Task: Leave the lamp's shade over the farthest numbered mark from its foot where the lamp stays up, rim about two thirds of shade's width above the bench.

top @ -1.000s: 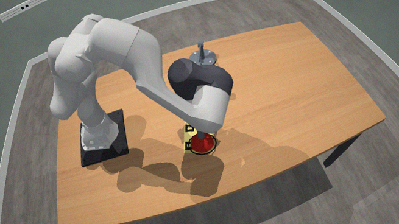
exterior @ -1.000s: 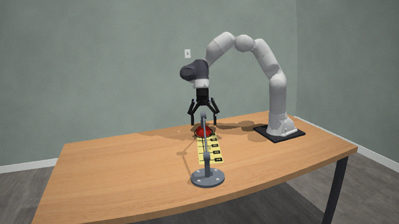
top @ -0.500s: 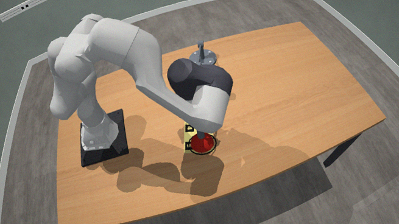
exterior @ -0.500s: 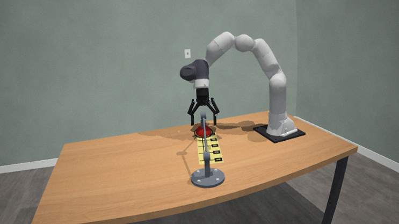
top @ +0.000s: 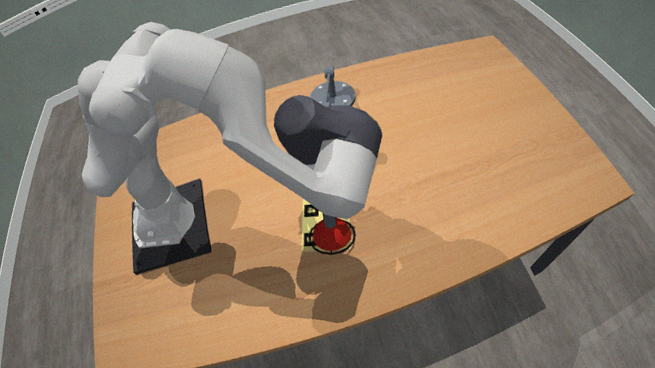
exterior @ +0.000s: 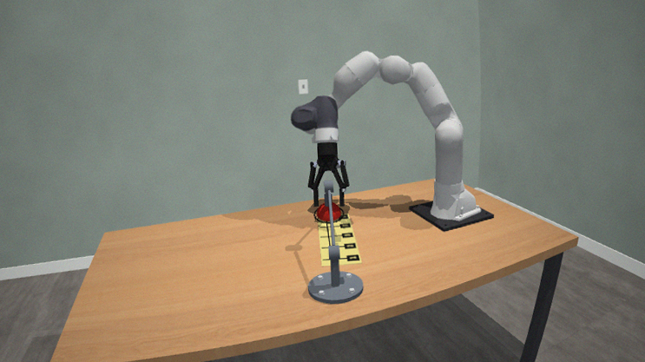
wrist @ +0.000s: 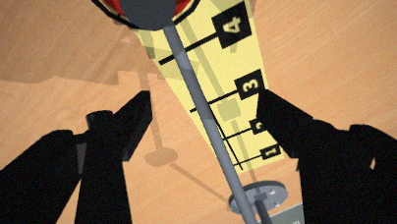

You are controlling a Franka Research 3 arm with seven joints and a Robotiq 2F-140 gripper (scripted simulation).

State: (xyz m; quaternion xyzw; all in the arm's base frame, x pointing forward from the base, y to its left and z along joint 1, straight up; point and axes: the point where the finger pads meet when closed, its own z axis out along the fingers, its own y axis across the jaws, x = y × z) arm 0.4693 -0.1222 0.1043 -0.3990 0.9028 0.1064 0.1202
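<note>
My hand is 120 mm above the yellow strip and 80 mm to the right of it. Round my hand: grey round foot 410 mm to the left, 140 mm ahead, 90 mm below.
</note>
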